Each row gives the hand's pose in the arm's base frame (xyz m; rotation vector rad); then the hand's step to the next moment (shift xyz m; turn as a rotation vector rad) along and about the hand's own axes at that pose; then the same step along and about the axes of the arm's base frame.
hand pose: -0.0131 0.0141 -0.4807 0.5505 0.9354 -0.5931
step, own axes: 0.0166 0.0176 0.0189 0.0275 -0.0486 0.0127
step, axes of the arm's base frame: 0.0304 -0.0038 -0.0020 -0.0131 -0.0493 -0.0261
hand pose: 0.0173 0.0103 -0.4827 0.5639 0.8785 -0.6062
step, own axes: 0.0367 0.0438 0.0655 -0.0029 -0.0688 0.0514
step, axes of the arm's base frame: 0.0830 -0.0227 0.0122 -0.0216 -0.0818 0.0152
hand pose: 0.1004 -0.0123 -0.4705 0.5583 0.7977 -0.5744
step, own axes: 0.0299 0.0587 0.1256 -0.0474 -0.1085 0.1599
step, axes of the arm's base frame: 0.1177 -0.0479 0.0629 -0.0194 -0.1693 0.1028
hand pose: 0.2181 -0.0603 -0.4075 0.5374 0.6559 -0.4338
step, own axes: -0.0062 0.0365 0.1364 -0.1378 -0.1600 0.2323
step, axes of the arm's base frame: 0.0769 -0.0510 0.1071 -0.0786 -0.2334 0.1947
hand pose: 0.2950 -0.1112 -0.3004 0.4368 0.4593 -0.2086
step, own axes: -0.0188 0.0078 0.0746 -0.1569 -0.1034 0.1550
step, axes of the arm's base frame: 0.0143 -0.0249 0.0718 -0.1084 -0.1465 0.1616
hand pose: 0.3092 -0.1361 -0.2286 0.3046 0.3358 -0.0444
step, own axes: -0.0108 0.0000 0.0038 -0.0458 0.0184 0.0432
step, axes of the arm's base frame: -0.0090 -0.0012 0.0070 -0.0278 0.0042 0.0593
